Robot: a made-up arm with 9 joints. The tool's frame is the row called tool. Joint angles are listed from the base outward.
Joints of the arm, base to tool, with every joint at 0 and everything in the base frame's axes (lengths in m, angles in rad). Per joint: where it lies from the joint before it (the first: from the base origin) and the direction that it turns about. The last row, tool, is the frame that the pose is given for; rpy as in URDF.
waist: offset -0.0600 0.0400 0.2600 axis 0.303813 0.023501 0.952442
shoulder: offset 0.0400 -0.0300 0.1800 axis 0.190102 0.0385 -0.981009
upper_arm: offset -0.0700 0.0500 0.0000 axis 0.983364 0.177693 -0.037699
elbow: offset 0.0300 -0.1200 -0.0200 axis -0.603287 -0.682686 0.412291
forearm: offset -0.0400 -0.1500 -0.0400 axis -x
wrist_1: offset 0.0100 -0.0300 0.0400 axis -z
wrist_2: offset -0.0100 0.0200 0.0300 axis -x
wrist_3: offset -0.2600 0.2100 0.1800 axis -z
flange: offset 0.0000 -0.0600 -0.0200 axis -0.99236 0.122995 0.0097
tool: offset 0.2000 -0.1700 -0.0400 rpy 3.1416 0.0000 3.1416
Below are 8 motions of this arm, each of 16 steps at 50 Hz.
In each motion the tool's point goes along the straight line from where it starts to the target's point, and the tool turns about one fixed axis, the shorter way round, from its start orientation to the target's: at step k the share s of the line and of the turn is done. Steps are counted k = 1, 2, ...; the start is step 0. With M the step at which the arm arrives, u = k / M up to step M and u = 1 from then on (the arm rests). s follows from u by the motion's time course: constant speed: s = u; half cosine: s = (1 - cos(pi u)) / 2; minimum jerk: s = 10 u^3 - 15 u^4 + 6 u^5.
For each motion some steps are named. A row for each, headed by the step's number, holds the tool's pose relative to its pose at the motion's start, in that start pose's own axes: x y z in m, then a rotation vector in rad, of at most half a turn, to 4 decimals.
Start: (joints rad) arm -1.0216 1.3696 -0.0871 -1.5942 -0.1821 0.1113 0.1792 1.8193 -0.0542
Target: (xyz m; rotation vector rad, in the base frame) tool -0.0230 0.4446 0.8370 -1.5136 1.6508 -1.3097
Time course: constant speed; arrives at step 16
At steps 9, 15, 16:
9: -0.0186 0.0231 0.0421 -0.1752 -0.0189 -0.0498
15: -0.0309 0.0385 0.0702 -0.2920 -0.0315 -0.0829
16: -0.0330 0.0411 0.0748 -0.3115 -0.0336 -0.0885

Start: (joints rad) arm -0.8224 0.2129 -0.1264 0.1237 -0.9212 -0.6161 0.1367 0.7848 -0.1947
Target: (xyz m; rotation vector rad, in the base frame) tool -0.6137 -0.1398 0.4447 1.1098 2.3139 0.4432
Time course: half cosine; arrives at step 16
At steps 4, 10, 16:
4: -0.0093 -0.0036 -0.0023 0.0147 -0.0008 -0.0213
10: -0.0440 -0.0170 -0.0108 0.0695 -0.0039 -0.1005
16: -0.0637 -0.0246 -0.0156 0.1005 -0.0056 -0.1454

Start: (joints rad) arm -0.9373 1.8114 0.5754 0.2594 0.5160 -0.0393 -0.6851 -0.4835 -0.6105
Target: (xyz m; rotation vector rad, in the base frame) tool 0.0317 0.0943 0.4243 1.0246 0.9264 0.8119
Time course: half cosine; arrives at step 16
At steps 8, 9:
8: -0.0067 -0.0043 0.0245 -0.2376 0.1777 0.1126
9: -0.0080 -0.0051 0.0292 -0.2840 0.2123 0.1346

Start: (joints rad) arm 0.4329 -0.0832 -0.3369 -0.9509 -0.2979 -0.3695 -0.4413 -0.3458 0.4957
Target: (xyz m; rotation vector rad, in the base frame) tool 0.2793 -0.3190 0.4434 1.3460 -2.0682 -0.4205
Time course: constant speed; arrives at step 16
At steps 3, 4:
3: -0.0380 -0.0242 0.0075 0.0330 0.1116 -0.0569
4: -0.0507 -0.0323 0.0100 0.0440 0.1489 -0.0759

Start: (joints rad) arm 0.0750 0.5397 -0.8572 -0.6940 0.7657 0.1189 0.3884 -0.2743 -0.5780
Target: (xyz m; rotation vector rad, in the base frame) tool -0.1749 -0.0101 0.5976 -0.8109 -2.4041 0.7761
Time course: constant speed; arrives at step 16
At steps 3, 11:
3: 0.0120 -0.0163 -0.0064 -0.0269 -0.0192 -0.0003
11: 0.0438 -0.0598 -0.0234 -0.0988 -0.0706 -0.0010

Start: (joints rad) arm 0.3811 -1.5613 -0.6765 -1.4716 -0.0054 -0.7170 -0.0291 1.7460 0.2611
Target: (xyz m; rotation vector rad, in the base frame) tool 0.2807 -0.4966 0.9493 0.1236 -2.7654 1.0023
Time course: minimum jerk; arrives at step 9
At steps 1, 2, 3, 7, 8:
1: -0.0005 0.0003 0.0002 -0.0010 -0.0006 -0.0011
2: -0.0035 0.0018 0.0011 -0.0069 -0.0039 -0.0075
3: -0.0095 0.0050 0.0029 -0.0189 -0.0106 -0.0205
7: -0.0420 0.0222 0.0129 -0.0833 -0.0468 -0.0904
8: -0.0449 0.0238 0.0138 -0.0892 -0.0501 -0.0967

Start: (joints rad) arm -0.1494 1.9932 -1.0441 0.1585 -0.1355 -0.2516 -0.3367 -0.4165 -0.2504
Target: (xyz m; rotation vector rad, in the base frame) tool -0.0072 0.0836 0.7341 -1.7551 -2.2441 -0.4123
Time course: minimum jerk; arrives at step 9
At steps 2, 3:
2: 0.0015 -0.0002 0.0006 -0.0097 -0.0009 0.0031
3: 0.0040 -0.0004 0.0016 -0.0267 -0.0024 0.0085

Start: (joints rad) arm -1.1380 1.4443 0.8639 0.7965 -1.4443 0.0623 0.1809 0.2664 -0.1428
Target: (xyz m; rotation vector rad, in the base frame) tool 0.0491 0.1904 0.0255 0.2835 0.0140 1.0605
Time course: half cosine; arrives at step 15
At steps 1, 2, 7, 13, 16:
1: 0.0008 -0.0005 0.0013 -0.0091 -0.0001 0.0065
2: 0.0033 -0.0018 0.0051 -0.0359 -0.0004 0.0255
7: 0.0346 -0.0186 0.0524 -0.3714 -0.0037 0.2644
13: 0.0739 -0.0396 0.1120 -0.7937 -0.0079 0.5651
16: 0.0772 -0.0414 0.1170 -0.8295 -0.0083 0.5906

